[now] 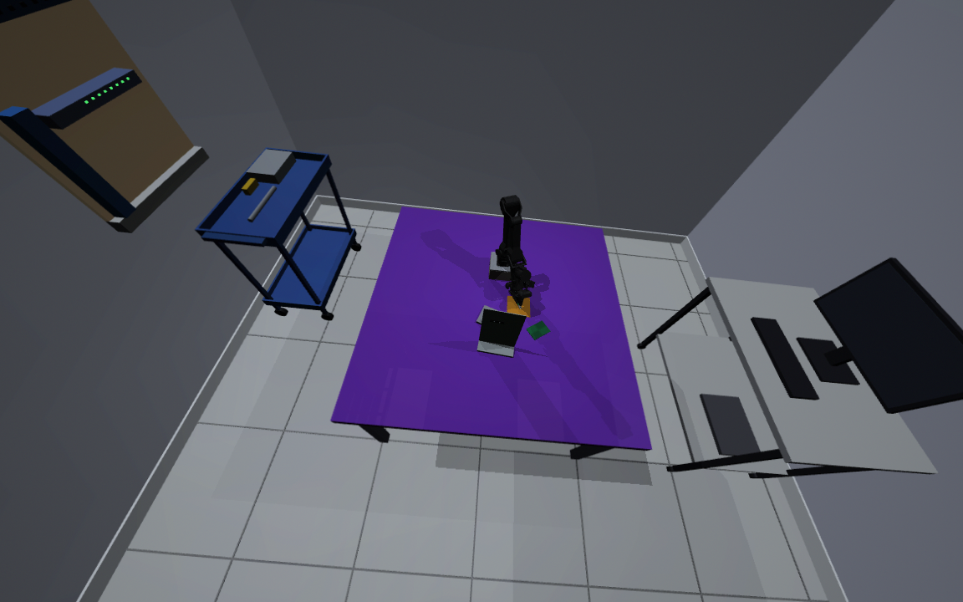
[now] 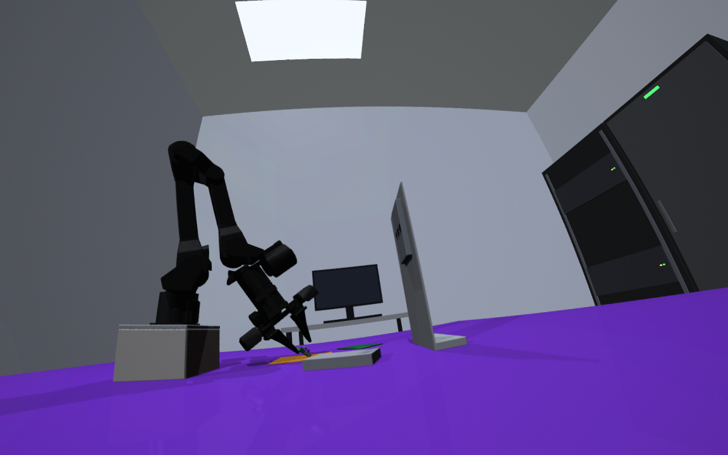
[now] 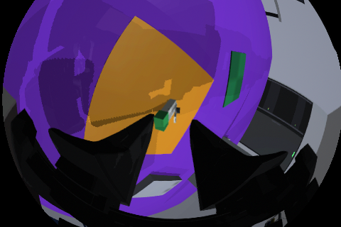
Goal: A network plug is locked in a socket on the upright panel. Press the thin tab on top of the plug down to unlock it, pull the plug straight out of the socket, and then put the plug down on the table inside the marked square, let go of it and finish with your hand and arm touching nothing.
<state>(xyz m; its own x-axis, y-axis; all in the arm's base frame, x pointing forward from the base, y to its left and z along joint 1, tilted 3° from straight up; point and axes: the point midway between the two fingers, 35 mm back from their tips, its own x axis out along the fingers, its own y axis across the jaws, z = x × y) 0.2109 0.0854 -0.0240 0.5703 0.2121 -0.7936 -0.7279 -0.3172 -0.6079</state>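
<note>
Right now the network plug is 1 cm below my gripper tip. The rest, counted from my gripper tip: flat grey block (7 cm ahead, 16 cm to the right, 1 cm below); then orange square (2 cm below); then green patch (13 cm ahead, 9 cm to the left, 2 cm below).
</note>
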